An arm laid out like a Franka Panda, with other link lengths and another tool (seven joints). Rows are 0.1 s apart.
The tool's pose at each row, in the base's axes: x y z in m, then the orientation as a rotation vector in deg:
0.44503, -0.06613, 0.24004, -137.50, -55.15, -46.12
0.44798, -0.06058, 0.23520, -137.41, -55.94, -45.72
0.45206, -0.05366, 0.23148, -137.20, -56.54, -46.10
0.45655, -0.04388, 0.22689, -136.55, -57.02, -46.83
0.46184, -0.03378, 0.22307, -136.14, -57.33, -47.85
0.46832, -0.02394, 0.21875, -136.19, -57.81, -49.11
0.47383, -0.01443, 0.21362, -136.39, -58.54, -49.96
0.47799, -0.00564, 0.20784, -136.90, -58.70, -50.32
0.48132, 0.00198, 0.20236, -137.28, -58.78, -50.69
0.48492, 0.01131, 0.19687, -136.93, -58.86, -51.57
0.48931, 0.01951, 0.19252, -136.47, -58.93, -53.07
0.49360, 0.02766, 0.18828, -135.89, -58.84, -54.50
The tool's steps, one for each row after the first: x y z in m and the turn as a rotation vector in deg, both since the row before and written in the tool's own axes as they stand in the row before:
0.00123, -0.00073, 0.00780, 0.22, -0.38, -0.47
0.00334, -0.00096, 0.00814, -0.05, 0.14, -0.52
0.00440, -0.00237, 0.01058, 0.15, 0.57, -0.53
0.00544, -0.00204, 0.01053, -0.18, 0.65, -0.47
0.00554, -0.00089, 0.01123, -0.69, 0.50, -0.64
0.00421, -0.00137, 0.01129, -0.62, 0.14, -0.71
0.00267, -0.00191, 0.01083, -0.59, -0.12, -0.19
0.00187, -0.00190, 0.00959, -0.49, -0.02, -0.13
0.00288, -0.00290, 0.01065, -0.17, 0.60, -0.26
0.00341, -0.00170, 0.00953, -0.41, 0.97, -0.40
0.00327, -0.00179, 0.00943, -0.28, 1.03, -0.28

